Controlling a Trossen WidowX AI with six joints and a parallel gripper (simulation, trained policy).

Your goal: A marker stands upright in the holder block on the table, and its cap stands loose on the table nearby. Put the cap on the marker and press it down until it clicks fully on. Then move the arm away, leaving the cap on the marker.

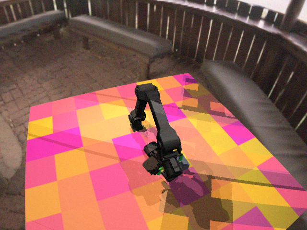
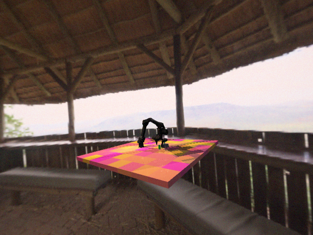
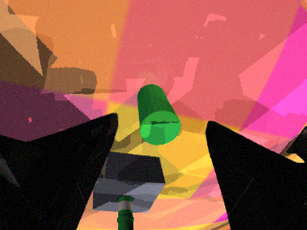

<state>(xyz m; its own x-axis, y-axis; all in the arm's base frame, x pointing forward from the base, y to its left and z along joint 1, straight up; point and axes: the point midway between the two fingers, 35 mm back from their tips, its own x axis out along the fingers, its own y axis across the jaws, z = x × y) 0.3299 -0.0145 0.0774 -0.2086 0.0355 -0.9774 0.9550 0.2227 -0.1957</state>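
The green cap lies 2 cm below my gripper tip. From my gripper tip the other things lie so: grey holder block 11 cm to the left, 3 cm below, 1 cm ahead.
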